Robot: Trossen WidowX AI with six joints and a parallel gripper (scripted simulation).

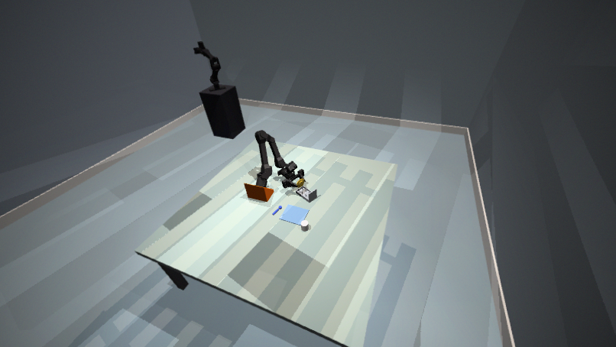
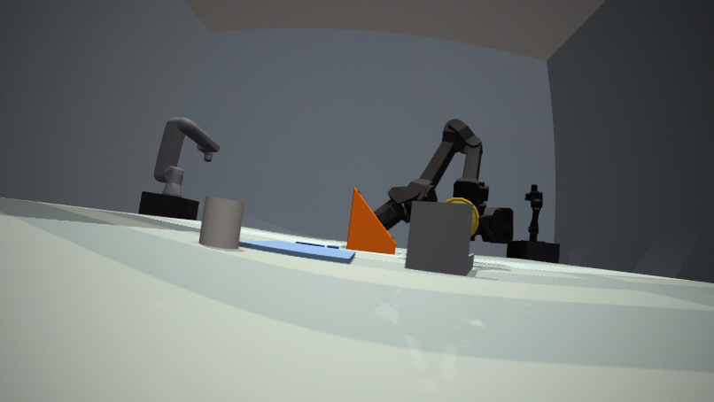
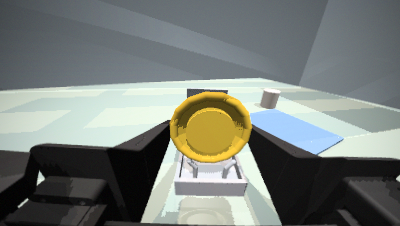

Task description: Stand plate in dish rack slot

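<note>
The grey dish rack lies 4 cm ahead of my gripper tip, 2 cm to the right of it and 5 cm below it. Round my gripper tip: blue spoon: 9 cm behind, 21 cm to the right, 7 cm below; yellow plate: 1 cm behind.
</note>
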